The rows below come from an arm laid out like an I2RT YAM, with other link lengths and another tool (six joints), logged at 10 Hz.
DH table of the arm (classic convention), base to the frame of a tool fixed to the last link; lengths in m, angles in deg. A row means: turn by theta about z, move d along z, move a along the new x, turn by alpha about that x. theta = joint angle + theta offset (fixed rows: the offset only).
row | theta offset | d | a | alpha
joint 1 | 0.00 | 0.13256 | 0.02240 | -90.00
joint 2 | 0.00 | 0.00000 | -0.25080 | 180.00
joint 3 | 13.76 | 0.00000 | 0.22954 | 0.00
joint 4 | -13.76 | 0.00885 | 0.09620 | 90.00
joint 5 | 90.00 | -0.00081 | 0.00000 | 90.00
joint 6 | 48.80 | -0.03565 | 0.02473 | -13.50
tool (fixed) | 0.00 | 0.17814 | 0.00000 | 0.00
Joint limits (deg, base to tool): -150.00..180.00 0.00..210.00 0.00..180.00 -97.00..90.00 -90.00..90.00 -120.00..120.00
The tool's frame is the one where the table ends.
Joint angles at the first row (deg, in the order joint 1, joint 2, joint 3, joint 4, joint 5, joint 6):
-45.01, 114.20, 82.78, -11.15, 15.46, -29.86
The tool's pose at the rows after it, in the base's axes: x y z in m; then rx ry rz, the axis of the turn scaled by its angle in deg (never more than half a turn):
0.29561, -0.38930, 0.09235, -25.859, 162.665, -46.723
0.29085, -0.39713, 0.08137, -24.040, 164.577, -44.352
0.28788, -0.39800, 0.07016, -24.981, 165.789, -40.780
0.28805, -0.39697, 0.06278, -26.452, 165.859, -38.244
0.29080, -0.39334, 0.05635, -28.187, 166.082, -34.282
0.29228, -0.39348, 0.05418, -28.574, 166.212, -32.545
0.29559, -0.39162, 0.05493, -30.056, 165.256, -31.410
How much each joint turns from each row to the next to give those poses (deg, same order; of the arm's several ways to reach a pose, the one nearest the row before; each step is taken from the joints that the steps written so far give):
-1.54, 4.04, 4.91, -3.96, -0.56, 0.83
-1.16, 2.79, 2.71, -1.98, -0.24, 0.65
-0.69, 1.91, 1.53, -1.91, -1.49, -0.35
-0.29, 1.06, 0.59, -0.76, -1.58, -0.52
0.02, 1.51, 2.05, -2.64, -1.92, -0.18
-0.11, 1.03, 1.66, -1.56, -0.81, 0.03
0.10, 0.04, 0.43, -0.48, -1.38, -0.46

